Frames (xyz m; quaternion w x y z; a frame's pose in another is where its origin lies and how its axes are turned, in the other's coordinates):
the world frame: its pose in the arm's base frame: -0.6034 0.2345 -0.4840 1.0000 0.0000 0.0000 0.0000
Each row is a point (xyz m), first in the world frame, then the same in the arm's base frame.
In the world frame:
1: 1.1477 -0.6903 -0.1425
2: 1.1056 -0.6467 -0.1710
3: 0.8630 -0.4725 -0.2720
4: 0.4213 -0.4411 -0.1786
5: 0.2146 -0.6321 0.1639
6: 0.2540 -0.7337 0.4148
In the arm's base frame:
1: 0.5443 -0.4558 -0.6265
2: 0.5022 -0.4122 -0.6550
3: 0.2596 -0.2380 -0.7560
4: -0.1821 -0.2066 -0.6626
5: -0.3888 -0.3976 -0.3201
6: -0.3494 -0.4992 -0.0692

